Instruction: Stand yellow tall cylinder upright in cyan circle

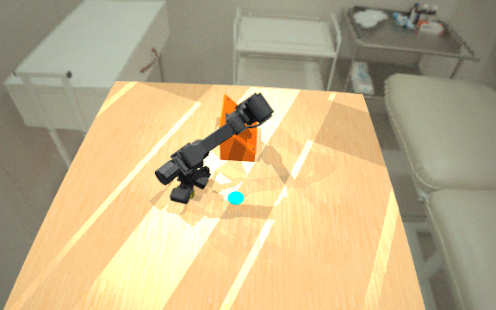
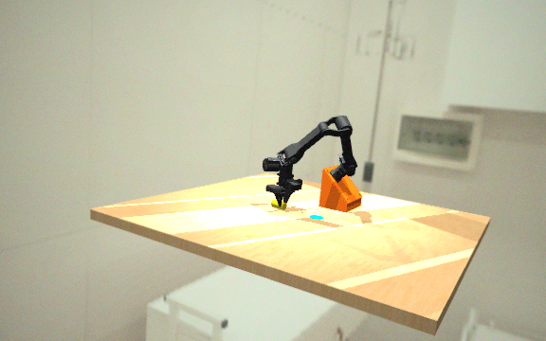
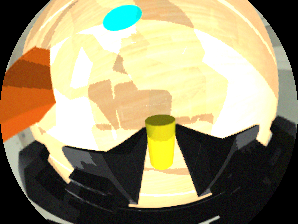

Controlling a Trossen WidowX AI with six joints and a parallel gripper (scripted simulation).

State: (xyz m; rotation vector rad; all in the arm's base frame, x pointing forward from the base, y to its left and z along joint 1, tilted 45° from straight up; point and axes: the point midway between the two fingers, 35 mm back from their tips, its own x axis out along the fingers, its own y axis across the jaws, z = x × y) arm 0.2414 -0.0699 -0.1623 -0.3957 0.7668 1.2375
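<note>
The cyan circle is 170 mm to the left of my gripper tip, 20 mm below it and 20 mm ahead of it. From my gripper tip the other things lie so: yellow cylinder: 20 mm to the right, 10 mm behind.
</note>
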